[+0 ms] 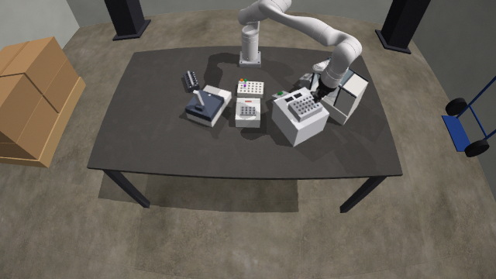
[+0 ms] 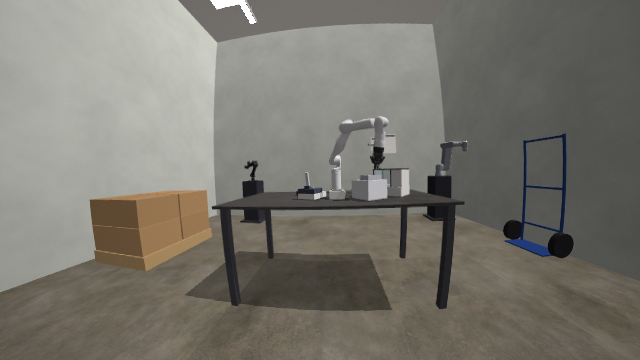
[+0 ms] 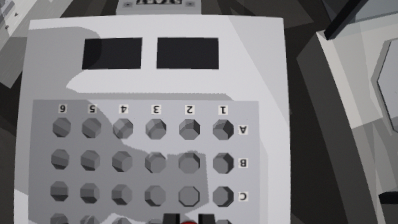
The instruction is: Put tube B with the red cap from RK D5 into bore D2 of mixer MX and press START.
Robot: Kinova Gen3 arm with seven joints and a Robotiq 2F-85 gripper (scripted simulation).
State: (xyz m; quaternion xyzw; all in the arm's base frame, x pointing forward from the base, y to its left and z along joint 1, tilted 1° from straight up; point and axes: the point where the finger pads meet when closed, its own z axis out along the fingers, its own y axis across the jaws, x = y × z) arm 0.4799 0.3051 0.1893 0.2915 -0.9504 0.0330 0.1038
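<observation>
Right now my hand is 7 cm above the grey bore block, 4 cm to the left of it and 1 cm past it. Round my hand: dry block DB (29 cm to the right, 19 cm below, 7 cm behind); tube rack RK (28 cm to the right, 22 cm behind, 21 cm below); START key (16 cm below, 16 cm behind, 14 cm to the right).
</observation>
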